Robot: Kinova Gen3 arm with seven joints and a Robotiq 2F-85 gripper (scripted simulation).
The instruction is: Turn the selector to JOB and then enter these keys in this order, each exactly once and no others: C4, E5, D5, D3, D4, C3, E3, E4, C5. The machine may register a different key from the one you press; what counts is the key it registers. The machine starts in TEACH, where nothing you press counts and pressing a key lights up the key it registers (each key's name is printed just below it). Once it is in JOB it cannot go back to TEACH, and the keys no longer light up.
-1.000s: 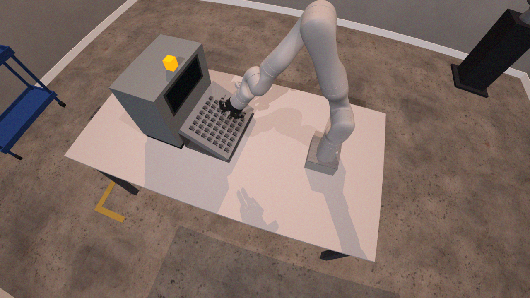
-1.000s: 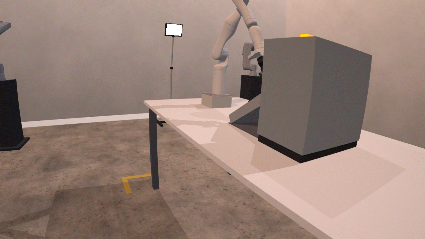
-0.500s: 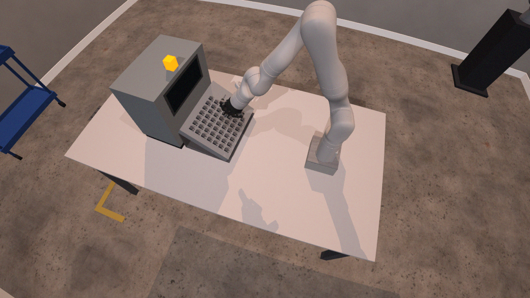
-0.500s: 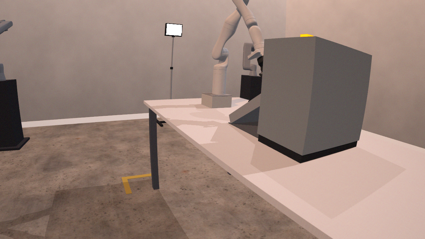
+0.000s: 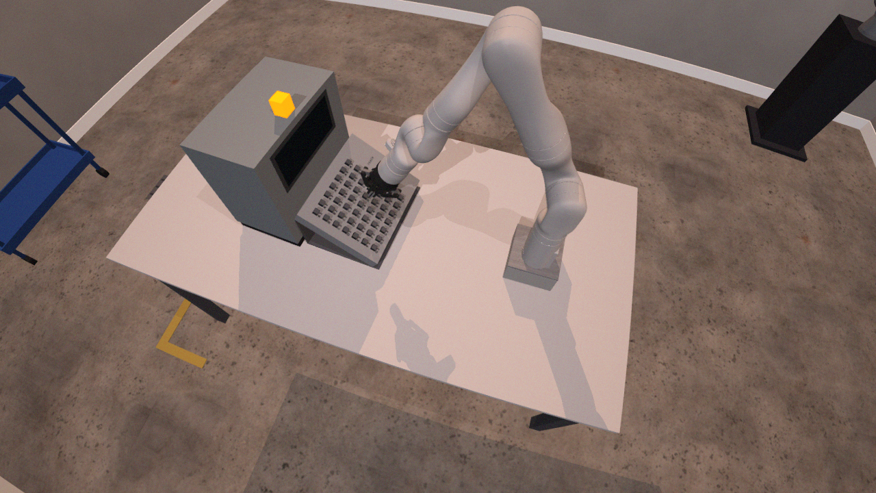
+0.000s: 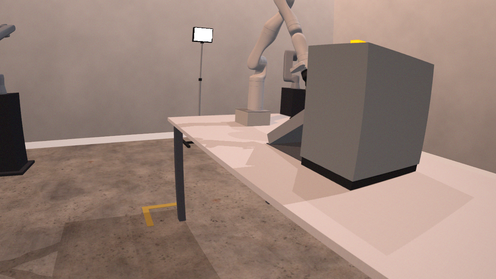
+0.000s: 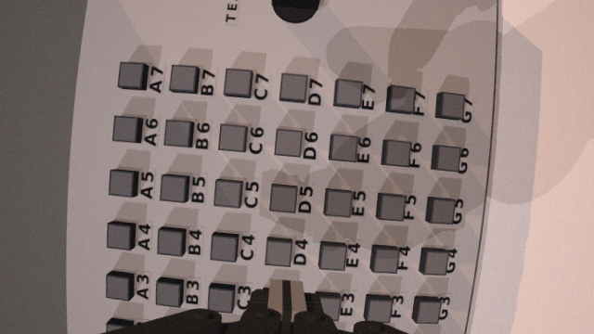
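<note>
Right now my hand is 50 mm short of the key D5, 40 mm to the left of it and 90 mm above it. Round my hand: key: 80 mm ahead, 70 mm below; then key D3: 60 mm ahead, 30 mm to the left, 90 mm below; then key E3: 30 mm ahead, 30 mm to the left, 110 mm below.
</note>
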